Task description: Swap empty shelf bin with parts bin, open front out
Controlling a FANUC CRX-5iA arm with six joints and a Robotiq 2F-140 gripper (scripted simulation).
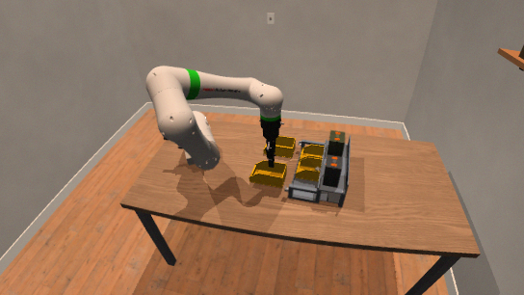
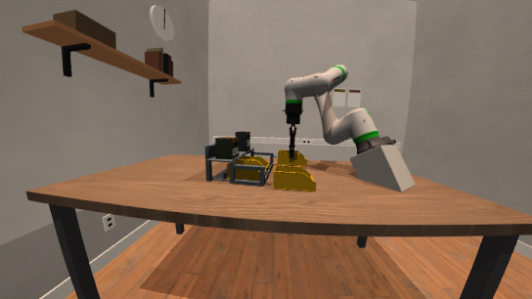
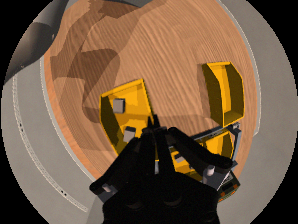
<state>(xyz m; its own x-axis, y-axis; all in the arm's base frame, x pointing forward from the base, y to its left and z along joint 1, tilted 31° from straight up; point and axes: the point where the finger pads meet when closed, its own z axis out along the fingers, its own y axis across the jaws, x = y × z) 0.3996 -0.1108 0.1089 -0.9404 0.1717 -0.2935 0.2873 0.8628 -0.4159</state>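
The shelf is 250 mm ahead of my hand, 10 mm to the right of it and 40 mm below it.
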